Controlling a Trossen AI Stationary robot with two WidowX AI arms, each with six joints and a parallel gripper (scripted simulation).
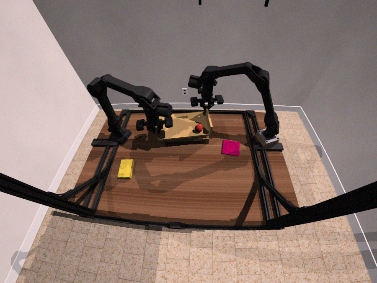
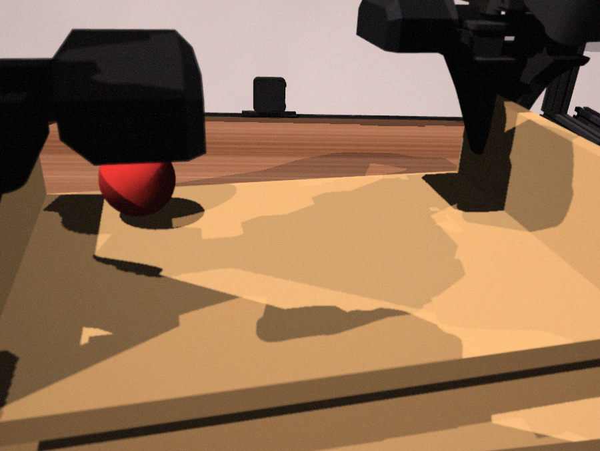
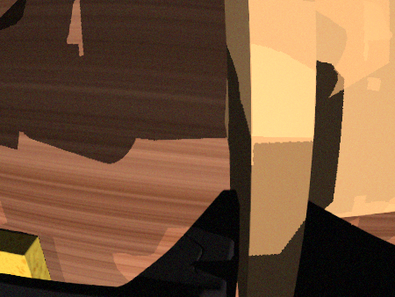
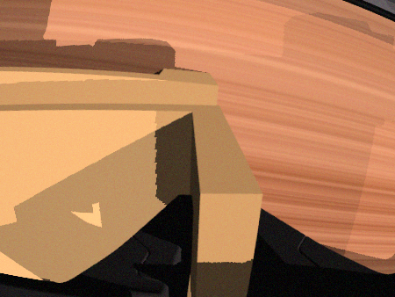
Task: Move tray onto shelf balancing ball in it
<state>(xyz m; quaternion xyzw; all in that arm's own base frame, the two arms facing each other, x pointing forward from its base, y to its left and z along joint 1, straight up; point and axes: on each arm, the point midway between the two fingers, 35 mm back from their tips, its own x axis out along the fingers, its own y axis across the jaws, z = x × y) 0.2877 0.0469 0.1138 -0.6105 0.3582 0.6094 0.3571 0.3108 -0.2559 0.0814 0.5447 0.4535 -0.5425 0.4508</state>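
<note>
Right now my right hand is 140 mm past the red ball, 40 mm to the right of it and 40 mm above it. The rest, counted from my right hand: tan tray: 130 mm to the left, 90 mm behind, 50 mm below; yellow sponge: 440 mm to the left, 370 mm behind, 130 mm below; magenta square object: 190 mm behind, 160 mm to the right, 140 mm below.
</note>
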